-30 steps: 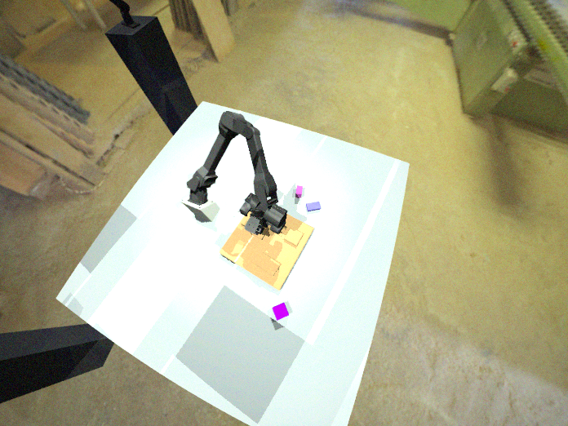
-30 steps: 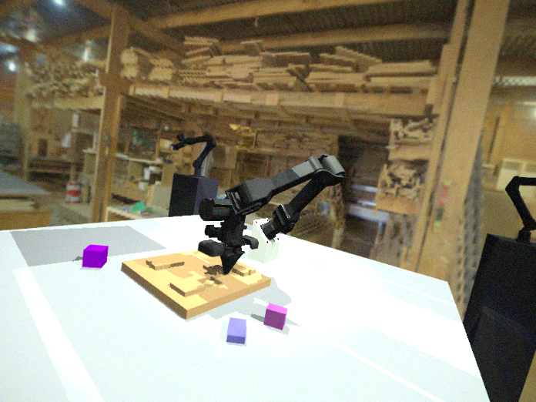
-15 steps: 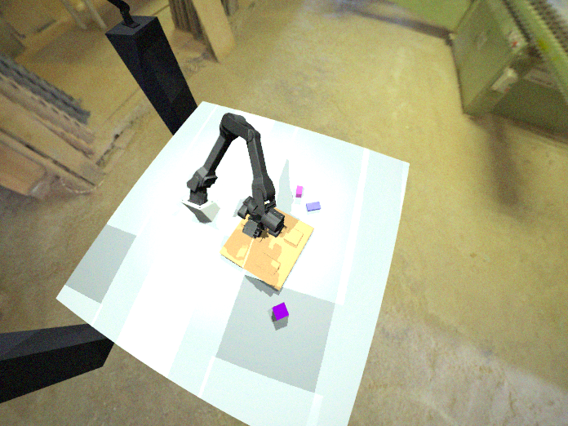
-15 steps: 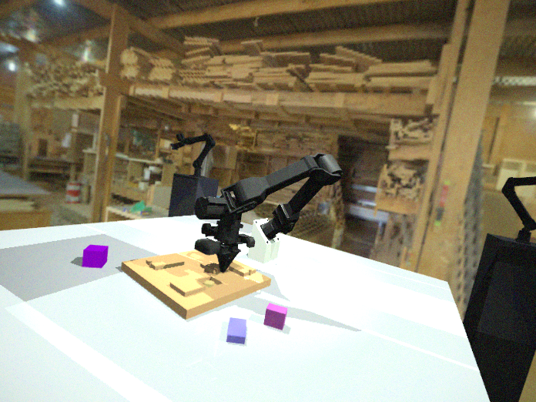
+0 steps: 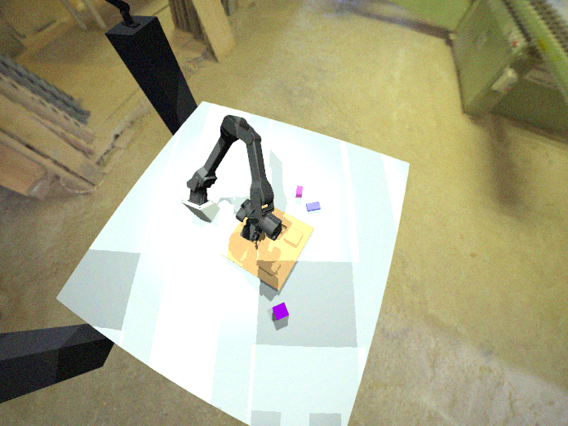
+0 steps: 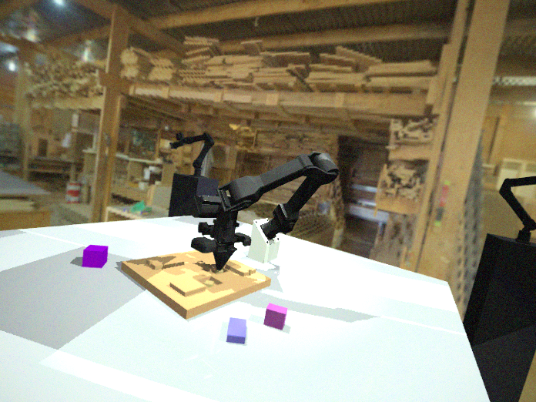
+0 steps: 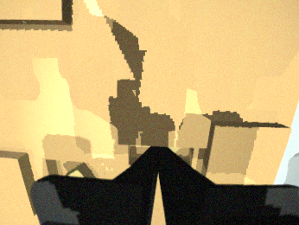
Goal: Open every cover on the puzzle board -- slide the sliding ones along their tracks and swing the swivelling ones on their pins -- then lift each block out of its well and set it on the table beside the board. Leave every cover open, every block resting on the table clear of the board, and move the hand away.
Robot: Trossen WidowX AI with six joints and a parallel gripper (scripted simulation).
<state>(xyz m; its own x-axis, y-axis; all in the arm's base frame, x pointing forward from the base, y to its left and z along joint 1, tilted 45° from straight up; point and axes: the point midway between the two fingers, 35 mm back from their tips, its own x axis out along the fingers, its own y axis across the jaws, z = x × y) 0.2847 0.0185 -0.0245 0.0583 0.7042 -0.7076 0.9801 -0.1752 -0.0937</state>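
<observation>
My gripper tip is now 4 cm to the left of the tan puzzle board and 4 cm short of it. The rest, counted from my gripper tip: pink block 23 cm to the left, 10 cm ahead, 1 cm below; then purple block 28 cm to the right, 19 cm ahead; then lavender block 18 cm to the left, 18 cm ahead, 2 cm below.
</observation>
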